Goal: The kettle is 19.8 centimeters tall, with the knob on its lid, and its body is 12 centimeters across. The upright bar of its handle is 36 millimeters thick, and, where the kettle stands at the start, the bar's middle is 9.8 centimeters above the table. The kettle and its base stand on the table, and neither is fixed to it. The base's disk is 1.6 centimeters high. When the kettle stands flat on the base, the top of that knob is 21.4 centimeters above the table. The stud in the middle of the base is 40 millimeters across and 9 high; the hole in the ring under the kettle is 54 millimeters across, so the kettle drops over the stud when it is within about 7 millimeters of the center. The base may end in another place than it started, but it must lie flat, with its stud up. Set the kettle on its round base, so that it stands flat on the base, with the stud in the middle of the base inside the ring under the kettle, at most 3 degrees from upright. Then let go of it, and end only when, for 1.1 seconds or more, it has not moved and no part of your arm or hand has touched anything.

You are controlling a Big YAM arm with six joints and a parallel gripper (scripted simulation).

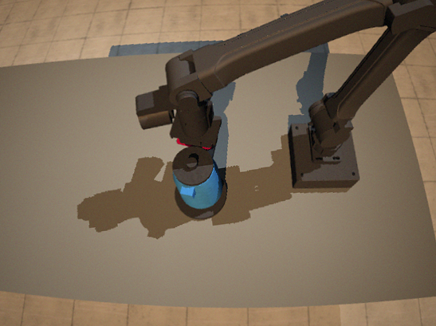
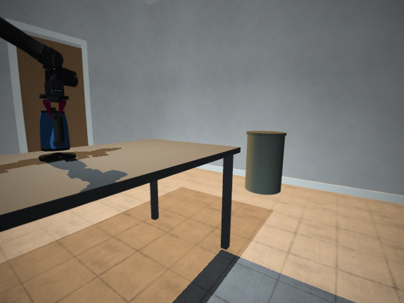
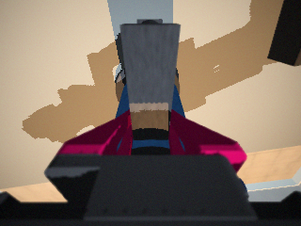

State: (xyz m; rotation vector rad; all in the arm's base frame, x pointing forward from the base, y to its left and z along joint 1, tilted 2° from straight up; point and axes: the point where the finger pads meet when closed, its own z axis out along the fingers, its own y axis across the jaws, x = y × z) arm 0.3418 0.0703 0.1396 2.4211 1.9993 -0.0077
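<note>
Right now the blue kettle is 30 mm to the left of my hand and 60 mm below it. Round my hand: kettle base 10 mm ahead, 60 mm to the left, 190 mm below.
</note>
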